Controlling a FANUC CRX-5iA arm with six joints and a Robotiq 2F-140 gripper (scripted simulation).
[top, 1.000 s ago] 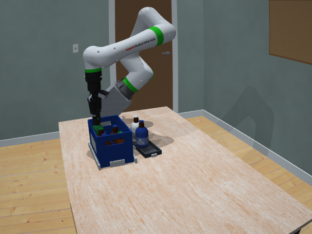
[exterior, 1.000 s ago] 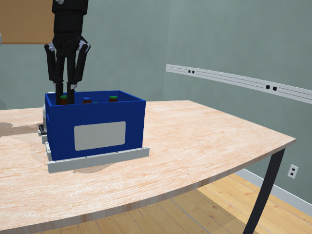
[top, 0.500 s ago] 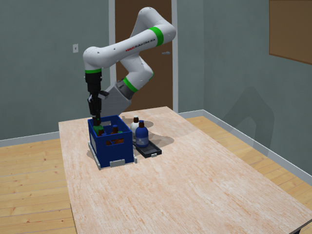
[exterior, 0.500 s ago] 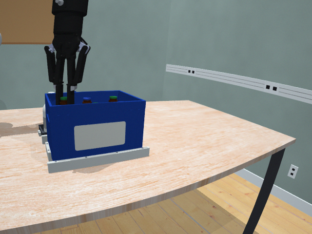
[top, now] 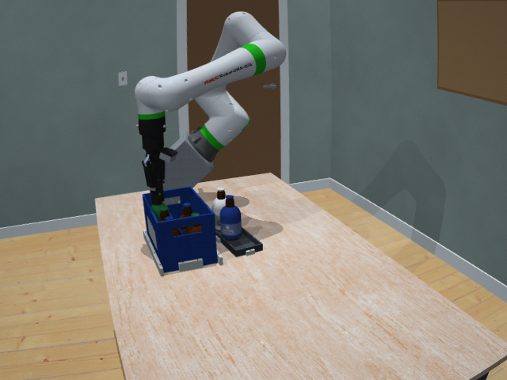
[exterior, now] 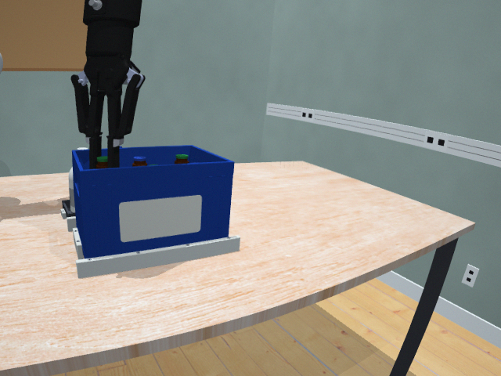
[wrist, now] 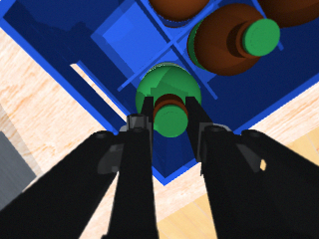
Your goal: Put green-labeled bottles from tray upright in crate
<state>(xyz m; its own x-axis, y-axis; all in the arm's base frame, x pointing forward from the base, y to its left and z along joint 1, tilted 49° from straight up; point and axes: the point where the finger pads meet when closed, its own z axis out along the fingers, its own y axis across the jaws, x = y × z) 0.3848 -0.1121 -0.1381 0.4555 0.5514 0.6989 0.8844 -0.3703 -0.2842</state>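
Now: hand 80 mm above the green-labeled bottle. The rest, counted from my hand: white-labeled bottle 70 mm behind, 230 mm to the left, 100 mm below; then blue-labeled bottle 20 mm ahead, 250 mm to the left, 100 mm below; then blue crate 80 mm ahead, 60 mm to the left, 100 mm below.
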